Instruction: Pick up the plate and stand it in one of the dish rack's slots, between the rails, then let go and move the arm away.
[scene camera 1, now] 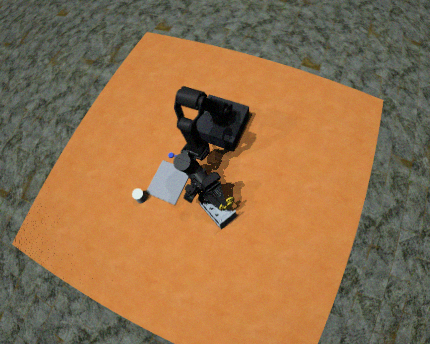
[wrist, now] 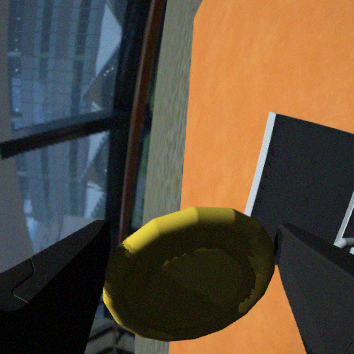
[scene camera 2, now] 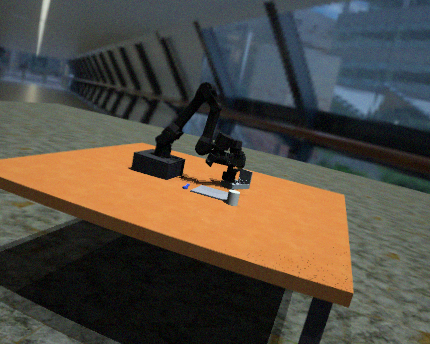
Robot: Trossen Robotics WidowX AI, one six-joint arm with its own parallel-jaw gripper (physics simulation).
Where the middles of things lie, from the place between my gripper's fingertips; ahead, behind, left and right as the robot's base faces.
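Grey mat (scene camera 1: 167, 184): 110 mm below my hand, 260 mm to the right of it.
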